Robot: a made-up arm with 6 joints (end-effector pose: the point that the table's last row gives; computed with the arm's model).
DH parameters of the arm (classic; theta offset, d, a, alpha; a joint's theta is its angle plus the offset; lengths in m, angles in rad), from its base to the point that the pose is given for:
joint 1: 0 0.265 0 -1.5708
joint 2: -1.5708 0 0.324 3.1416
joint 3: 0 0 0 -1.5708
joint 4: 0 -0.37 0 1.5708
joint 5: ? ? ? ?
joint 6: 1.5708 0 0 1.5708
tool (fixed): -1.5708 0 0 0
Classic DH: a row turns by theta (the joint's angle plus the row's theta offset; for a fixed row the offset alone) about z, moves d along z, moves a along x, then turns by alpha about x.
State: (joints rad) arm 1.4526 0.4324 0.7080 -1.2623 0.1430 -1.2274
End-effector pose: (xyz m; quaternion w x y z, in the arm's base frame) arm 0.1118 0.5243 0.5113 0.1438 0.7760 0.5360 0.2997
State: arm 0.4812 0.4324 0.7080 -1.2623 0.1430 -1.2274
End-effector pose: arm 0.4960 0.2035 0.5113 0.2671 0.9365 0.1117 0.1979
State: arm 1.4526 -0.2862 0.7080 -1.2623 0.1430 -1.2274
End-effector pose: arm 0.0771 0.2322 0.8019 0.1141 -0.7642 -0.3912 -0.4999
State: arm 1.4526 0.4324 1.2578 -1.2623 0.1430 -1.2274
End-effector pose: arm 0.1078 0.4909 0.7264 0.0536 -0.7760 -0.4305 -0.4578
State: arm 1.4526 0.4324 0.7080 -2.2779 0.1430 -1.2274
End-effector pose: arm -0.0426 0.5341 0.5414 0.2059 -0.7544 -0.6213 0.0501
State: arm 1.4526 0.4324 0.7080 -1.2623 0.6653 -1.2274
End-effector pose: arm 0.1118 0.5243 0.5113 0.1127 0.9061 0.3167 0.2570
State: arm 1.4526 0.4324 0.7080 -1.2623 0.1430 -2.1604
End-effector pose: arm 0.1118 0.5243 0.5113 0.2206 -0.7578 -0.6135 -0.0266
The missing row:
joint 5: 0 0.162 0 -1.5708
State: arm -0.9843 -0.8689 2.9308 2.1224 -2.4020 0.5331
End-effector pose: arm -0.1815 0.4266 0.1387 0.4647 0.5162 -0.6097 -0.3819
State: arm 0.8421 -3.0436 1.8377 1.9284 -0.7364 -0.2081
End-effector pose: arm 0.0776 0.1721 -0.3967 0.2346 -0.8935 0.1751 0.3406
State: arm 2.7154 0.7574 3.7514 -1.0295 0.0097 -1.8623
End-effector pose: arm 0.1465 0.0252 0.6922 0.9663 -0.1368 -0.0432 -0.2139
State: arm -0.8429 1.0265 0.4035 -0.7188 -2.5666 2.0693
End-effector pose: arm 0.2519 -0.4659 0.1303 0.5349 0.2035 0.1590 0.8045
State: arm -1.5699 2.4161 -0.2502 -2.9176 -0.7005 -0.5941
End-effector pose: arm 0.1578 0.1306 -0.1147 0.7044 -0.2742 0.4660 0.4598
